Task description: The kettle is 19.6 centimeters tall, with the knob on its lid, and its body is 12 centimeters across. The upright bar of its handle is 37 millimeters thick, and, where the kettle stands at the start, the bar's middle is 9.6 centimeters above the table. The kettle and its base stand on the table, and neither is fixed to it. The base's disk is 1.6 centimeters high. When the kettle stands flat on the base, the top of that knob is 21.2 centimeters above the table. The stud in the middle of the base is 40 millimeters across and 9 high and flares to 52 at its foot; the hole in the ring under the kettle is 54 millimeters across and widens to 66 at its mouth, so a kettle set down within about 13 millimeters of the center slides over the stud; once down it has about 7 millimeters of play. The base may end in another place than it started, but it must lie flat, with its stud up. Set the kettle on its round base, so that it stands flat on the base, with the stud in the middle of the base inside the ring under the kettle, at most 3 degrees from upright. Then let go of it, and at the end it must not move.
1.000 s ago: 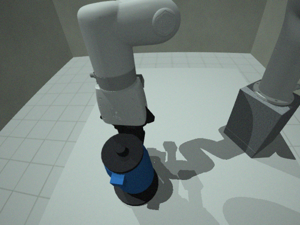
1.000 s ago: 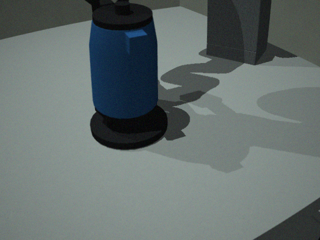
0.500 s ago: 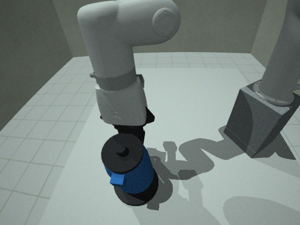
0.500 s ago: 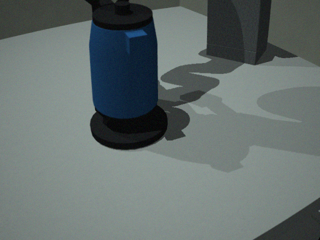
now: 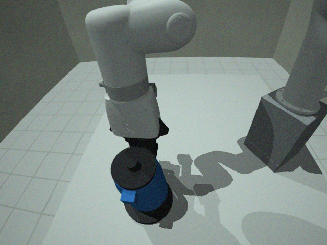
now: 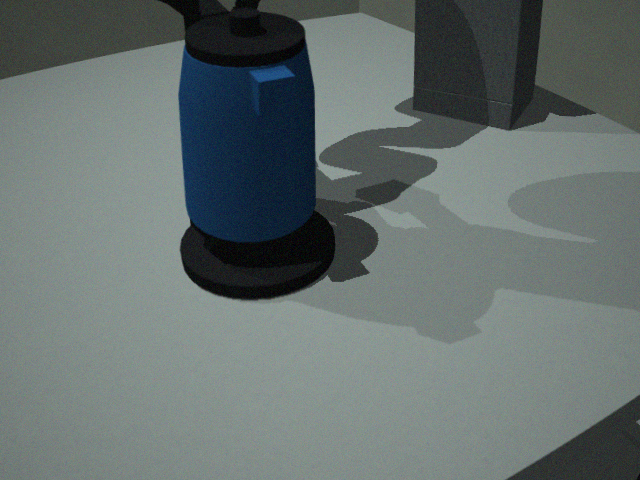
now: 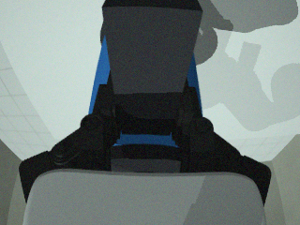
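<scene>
Right now my hand is 6 cm above the blue kettle, 3 cm to the right of it and 1 cm short of it. Round my hand: round black base (19 cm below, 6 cm to the left, 1 cm ahead).
</scene>
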